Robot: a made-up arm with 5 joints. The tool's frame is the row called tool.
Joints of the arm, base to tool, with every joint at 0 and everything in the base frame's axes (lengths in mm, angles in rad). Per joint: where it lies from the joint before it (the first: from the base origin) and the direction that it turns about. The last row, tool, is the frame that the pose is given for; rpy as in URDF.
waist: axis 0 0 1 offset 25.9 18.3 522.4
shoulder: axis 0 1 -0.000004 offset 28.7 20.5 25.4
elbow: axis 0 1 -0.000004 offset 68.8 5.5 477.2
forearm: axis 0 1 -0.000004 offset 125.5 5.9 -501.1
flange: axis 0 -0.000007 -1 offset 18.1 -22.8 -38.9
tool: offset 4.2 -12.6 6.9 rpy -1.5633 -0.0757 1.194
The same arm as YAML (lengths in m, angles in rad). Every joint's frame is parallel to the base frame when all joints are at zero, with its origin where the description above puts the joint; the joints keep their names.
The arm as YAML. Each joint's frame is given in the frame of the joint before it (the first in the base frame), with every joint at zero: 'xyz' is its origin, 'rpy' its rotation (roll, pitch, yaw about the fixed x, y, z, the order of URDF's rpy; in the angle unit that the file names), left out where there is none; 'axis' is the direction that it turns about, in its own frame. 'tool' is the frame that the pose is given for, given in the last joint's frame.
units:
  length: m
  angle: rad
joints:
  - name: waist
    type: revolute
    origin:
      xyz: [0.0259, 0.0183, 0.5224]
    axis: "+z"
  - name: shoulder
    type: revolute
    origin:
      xyz: [0.0287, 0.0205, 0.0254]
    axis: "+y"
  - name: elbow
    type: revolute
    origin:
      xyz: [0.0688, 0.0055, 0.4772]
    axis: "+y"
  - name: forearm
    type: revolute
    origin:
      xyz: [0.1255, 0.0059, -0.5011]
    axis: "+y"
  - name: flange
    type: revolute
    origin:
      xyz: [0.0181, -0.0228, -0.0389]
    axis: "-z"
tool:
  origin:
    xyz: [0.0042, -0.0126, 0.0069]
    rpy: [-1.5633, -0.0757, 1.194]

